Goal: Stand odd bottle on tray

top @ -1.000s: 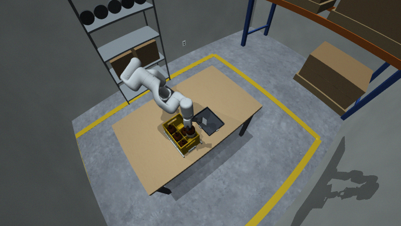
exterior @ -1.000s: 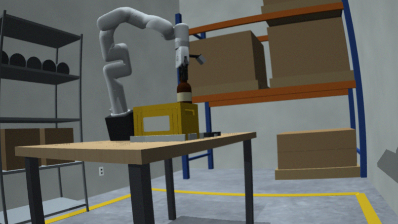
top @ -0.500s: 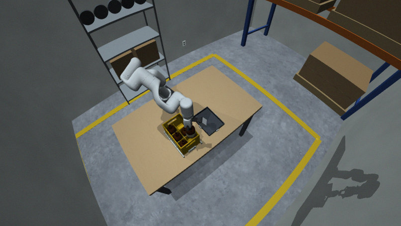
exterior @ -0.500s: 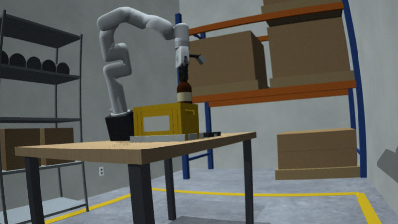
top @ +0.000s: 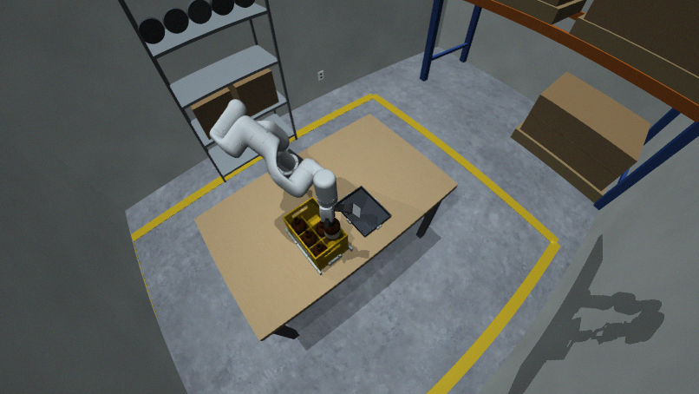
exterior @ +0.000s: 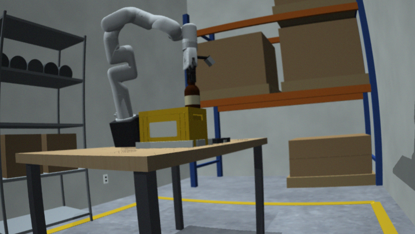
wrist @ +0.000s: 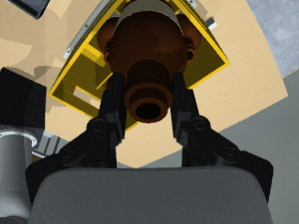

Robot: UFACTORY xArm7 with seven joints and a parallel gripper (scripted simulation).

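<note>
Right now my hand is 7 cm above the bottle. Also, from my hand: tray: 8 cm behind, 25 cm to the left, 31 cm below; then crate: 9 cm behind, 5 cm to the right, 24 cm below.
</note>
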